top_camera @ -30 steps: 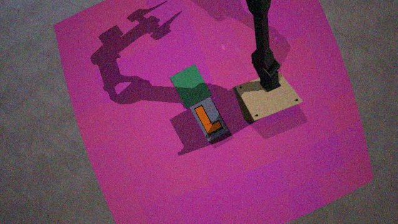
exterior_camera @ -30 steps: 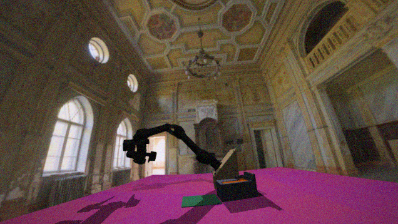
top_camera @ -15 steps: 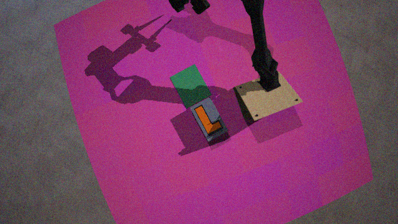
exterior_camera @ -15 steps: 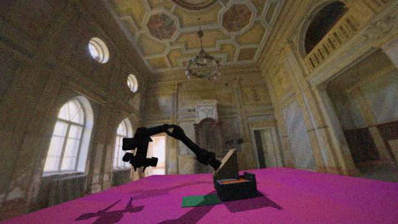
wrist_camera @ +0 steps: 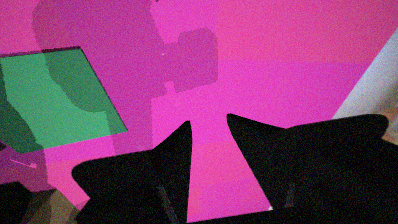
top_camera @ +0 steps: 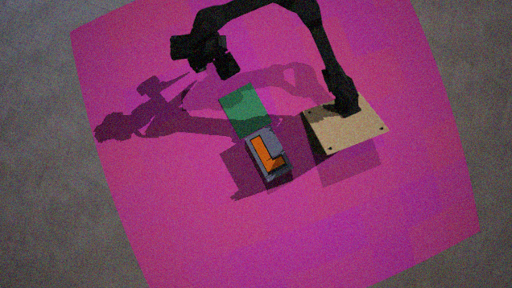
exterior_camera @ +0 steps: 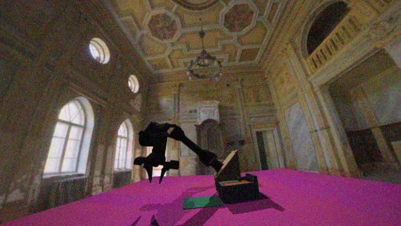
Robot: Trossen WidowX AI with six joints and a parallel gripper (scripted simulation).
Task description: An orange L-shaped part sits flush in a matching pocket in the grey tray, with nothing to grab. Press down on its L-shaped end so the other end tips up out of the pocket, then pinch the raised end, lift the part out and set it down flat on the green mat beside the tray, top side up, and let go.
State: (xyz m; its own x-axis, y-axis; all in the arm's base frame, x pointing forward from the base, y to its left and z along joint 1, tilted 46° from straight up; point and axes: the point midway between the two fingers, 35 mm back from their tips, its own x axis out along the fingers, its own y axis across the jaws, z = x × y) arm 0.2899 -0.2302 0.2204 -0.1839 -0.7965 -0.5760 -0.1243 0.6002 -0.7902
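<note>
Right now the orange l-shaped part is 36 cm to the left of my gripper tip, 3 cm below it and 1 cm behind it. Also, from my gripper tip: green mat: 20 cm to the left, 9 cm below.
</note>
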